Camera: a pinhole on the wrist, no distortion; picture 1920 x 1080 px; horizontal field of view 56.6 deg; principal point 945.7 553.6 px. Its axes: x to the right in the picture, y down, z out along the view. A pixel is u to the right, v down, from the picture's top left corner.
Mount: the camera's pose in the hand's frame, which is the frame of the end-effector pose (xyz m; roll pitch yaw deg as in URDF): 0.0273 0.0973 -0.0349 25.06 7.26 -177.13
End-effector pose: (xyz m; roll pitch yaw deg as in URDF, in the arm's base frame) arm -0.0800 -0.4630 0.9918 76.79 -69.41 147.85
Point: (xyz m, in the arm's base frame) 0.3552 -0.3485 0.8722
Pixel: 1732 1025
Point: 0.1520 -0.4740 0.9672
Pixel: 1757 830
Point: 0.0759 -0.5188 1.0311
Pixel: 1379 487
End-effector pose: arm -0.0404 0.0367 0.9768 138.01 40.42 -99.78
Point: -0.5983 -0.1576 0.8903
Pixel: outside the picture
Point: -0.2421 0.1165 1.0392
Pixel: 1660 582
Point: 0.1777 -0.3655 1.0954
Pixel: behind the camera
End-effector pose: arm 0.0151 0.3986 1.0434 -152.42 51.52 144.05
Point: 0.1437 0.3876 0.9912
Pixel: 1578 1046
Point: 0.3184 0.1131 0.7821
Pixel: 994 1044
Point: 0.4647 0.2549 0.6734
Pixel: 757 325
